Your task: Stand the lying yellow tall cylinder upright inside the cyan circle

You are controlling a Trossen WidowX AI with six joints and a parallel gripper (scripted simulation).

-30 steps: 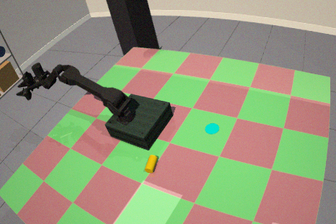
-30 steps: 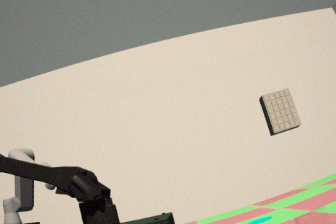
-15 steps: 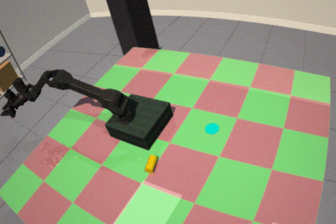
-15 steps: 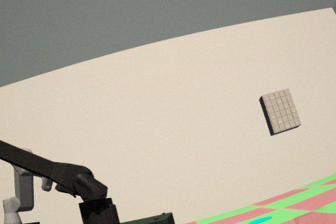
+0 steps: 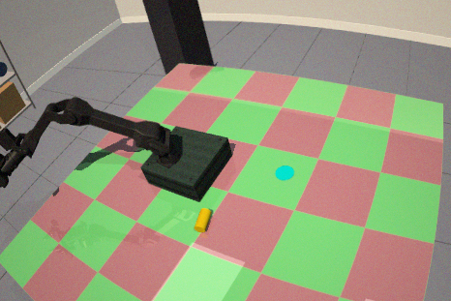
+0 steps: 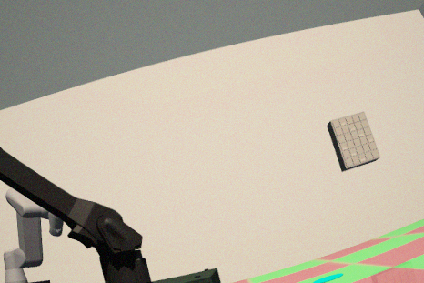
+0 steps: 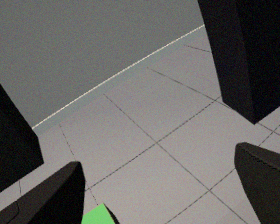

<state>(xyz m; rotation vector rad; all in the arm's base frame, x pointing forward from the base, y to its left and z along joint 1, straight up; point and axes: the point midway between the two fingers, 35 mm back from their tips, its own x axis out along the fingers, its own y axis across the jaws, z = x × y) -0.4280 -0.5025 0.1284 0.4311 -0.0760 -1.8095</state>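
My gripper tip is 65 cm short of the yellow cylinder, 43 cm to the right of it and 18 cm above it. Also, from my gripper tip: cyan circle 75 cm ahead, 71 cm to the left, 20 cm below.
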